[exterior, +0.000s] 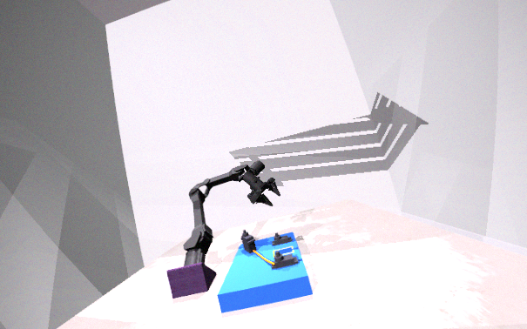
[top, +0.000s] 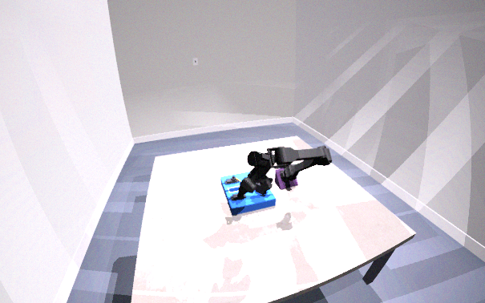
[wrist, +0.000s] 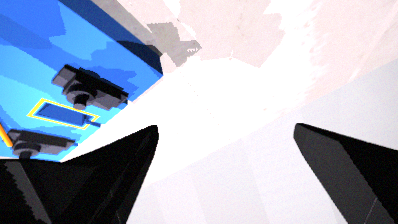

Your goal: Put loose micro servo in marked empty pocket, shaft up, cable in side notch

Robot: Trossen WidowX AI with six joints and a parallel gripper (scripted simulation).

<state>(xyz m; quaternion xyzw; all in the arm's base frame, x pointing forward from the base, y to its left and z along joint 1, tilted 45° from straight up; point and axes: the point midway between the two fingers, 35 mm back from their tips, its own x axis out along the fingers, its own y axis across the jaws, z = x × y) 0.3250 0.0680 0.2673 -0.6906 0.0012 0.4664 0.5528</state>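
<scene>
My gripper tip is now 120 mm past the blue deck, 220 mm to the left of it and 160 mm above it.
</scene>
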